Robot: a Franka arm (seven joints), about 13 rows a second.
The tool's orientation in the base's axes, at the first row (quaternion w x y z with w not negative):
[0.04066 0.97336 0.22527 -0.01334]
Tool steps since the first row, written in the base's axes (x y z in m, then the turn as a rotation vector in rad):
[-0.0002 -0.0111 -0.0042 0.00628 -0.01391 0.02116]
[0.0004 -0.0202 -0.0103 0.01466 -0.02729 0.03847]
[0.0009 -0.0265 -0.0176 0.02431 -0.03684 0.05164]
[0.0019 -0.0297 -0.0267 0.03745 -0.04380 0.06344]
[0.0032 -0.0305 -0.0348 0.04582 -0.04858 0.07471]
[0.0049 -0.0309 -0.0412 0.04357 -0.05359 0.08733]
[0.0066 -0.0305 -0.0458 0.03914 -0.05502 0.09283]
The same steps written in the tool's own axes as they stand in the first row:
[-0.0048 0.0095 0.0051 -0.00138 0.01676 -0.01995]
[-0.0080 0.0175 0.0120 -0.00047 0.03369 -0.03612]
[-0.0100 0.0228 0.0198 0.00343 0.04744 -0.04850]
[-0.0101 0.0255 0.0291 0.01167 0.06031 -0.05976]
[-0.0089 0.0262 0.0372 0.01659 0.06910 -0.07065]
[-0.0073 0.0268 0.0436 0.01182 0.07352 -0.08278]
[-0.0054 0.0269 0.0482 0.00697 0.07325 -0.08810]

